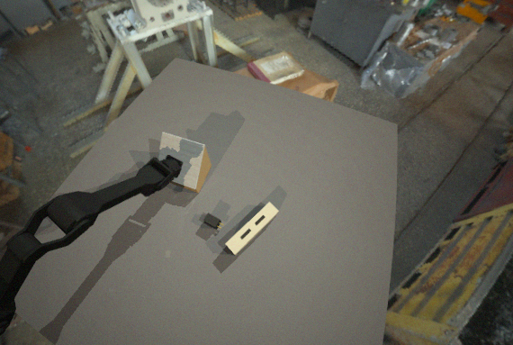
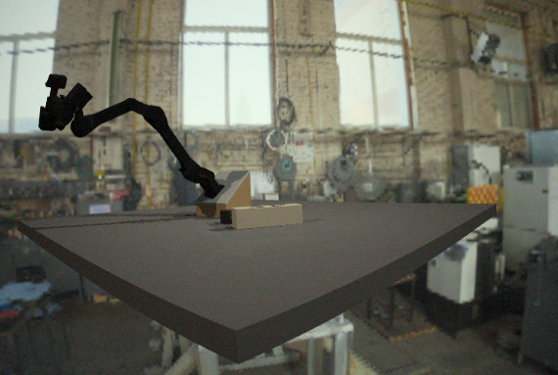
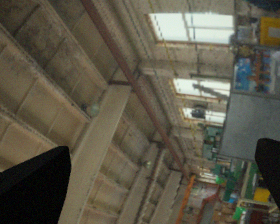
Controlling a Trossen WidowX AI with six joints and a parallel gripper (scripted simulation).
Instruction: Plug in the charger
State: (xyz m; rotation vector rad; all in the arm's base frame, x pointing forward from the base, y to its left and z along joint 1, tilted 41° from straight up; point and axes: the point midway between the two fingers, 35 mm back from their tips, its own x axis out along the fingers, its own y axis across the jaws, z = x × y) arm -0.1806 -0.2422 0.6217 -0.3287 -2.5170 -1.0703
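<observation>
Right now the black two-prong charger is 400 mm ahead of my gripper tip, 500 mm to the left of it and 420 mm below it.
</observation>
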